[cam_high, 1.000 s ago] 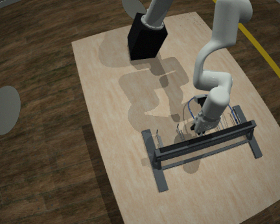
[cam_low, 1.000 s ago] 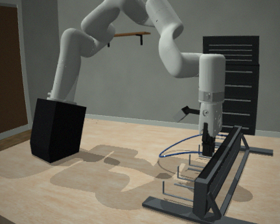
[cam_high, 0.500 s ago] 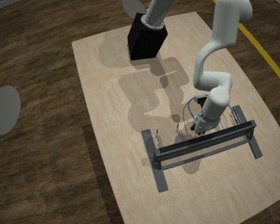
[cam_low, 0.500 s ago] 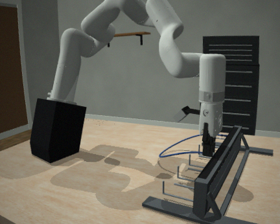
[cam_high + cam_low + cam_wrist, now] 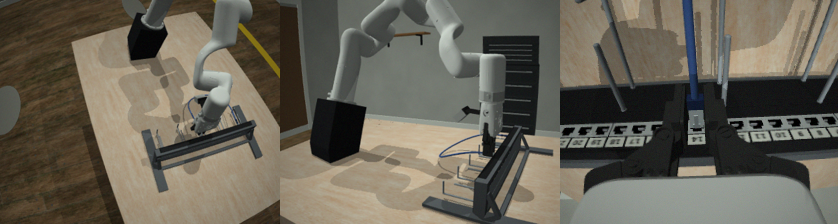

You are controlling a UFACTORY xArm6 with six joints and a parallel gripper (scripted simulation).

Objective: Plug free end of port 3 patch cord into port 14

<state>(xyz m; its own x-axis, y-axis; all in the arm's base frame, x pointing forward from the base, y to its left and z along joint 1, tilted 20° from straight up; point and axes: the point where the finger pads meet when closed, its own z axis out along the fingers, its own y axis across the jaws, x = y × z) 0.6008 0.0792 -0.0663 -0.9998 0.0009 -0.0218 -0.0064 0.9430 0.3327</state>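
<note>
My gripper is now 2 cm short of the plug and 1 cm above it.
</note>
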